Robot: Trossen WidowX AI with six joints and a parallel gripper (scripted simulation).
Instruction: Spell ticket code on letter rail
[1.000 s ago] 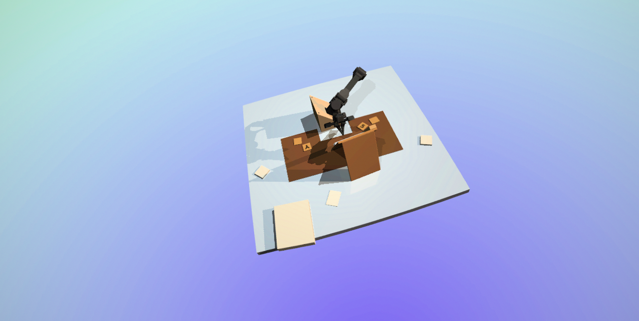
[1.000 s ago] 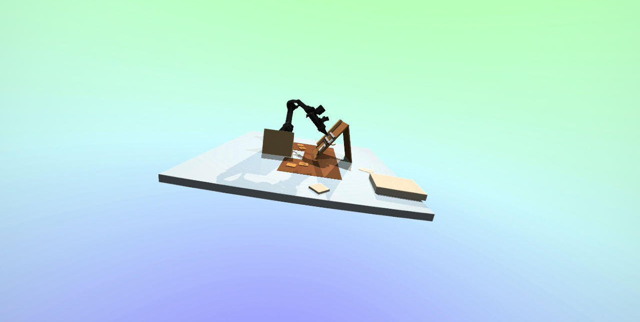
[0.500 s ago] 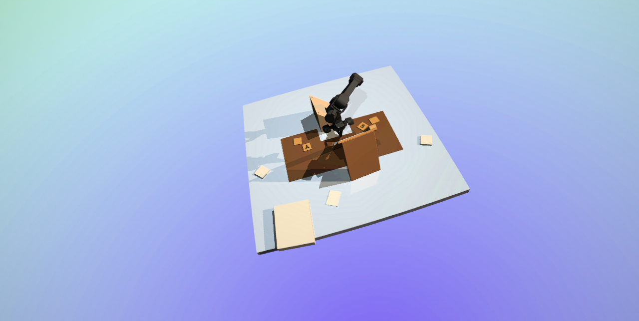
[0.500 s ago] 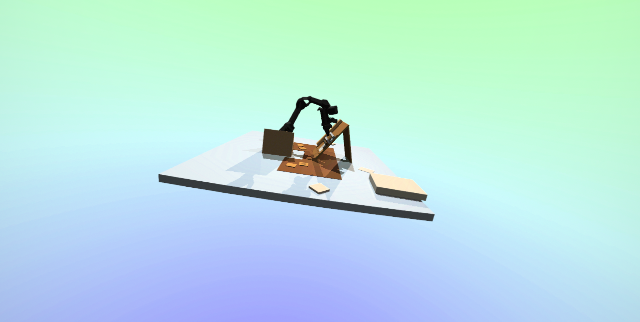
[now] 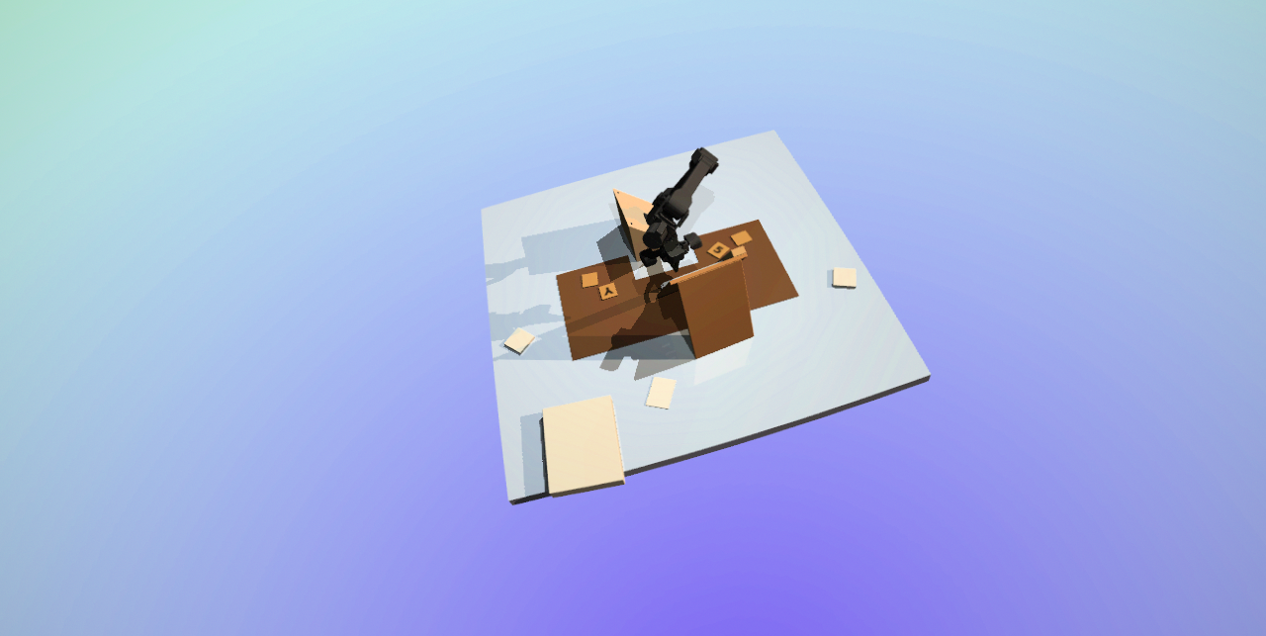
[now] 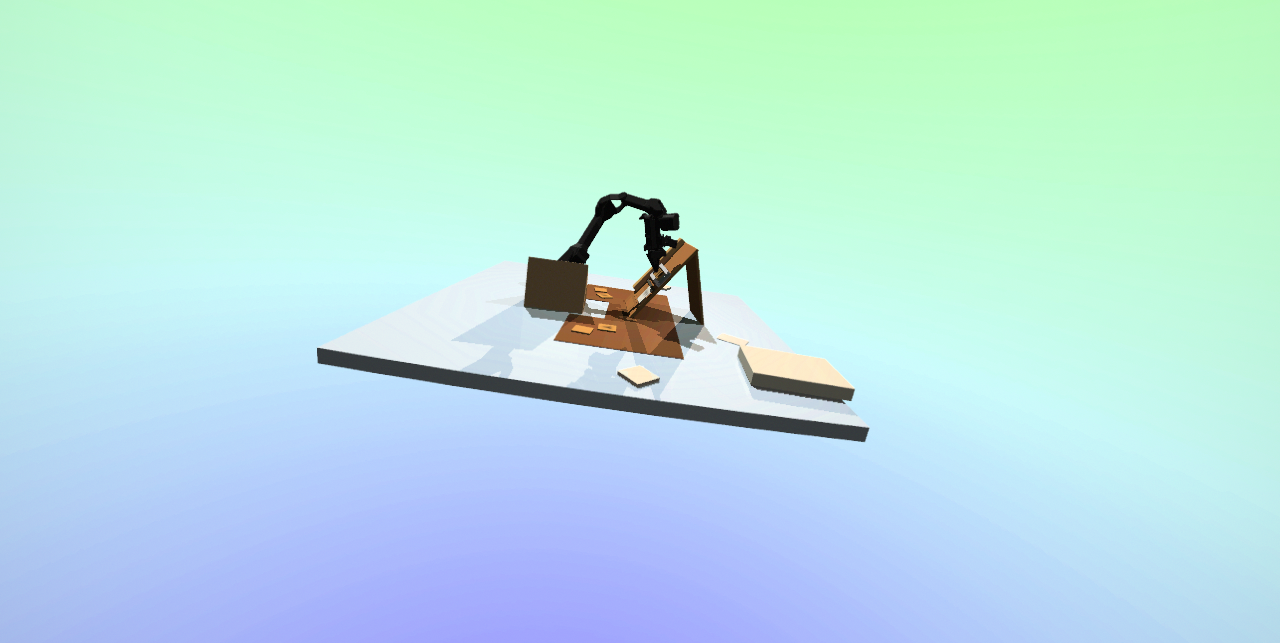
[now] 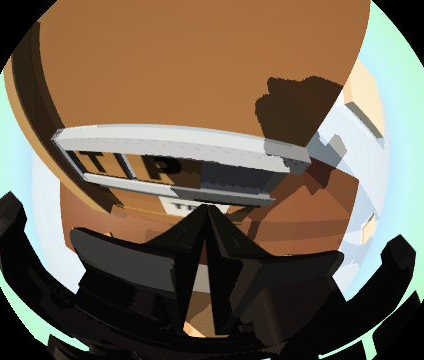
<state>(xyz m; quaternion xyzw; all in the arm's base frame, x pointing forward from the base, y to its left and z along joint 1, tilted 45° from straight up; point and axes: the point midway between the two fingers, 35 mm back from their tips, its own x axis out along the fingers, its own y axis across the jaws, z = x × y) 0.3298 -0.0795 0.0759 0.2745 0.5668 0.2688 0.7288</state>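
Right now the tan letter tile is 22 cm to the right of my gripper tip, 17 cm below it and 15 cm behind it. The rest, counted from my gripper tip: white ticket 9 cm below, 3 cm behind, 1 cm to the left; then dark brown mat 17 cm below, 13 cm behind; then cream block 42 cm to the right, 40 cm ahead, 16 cm below.
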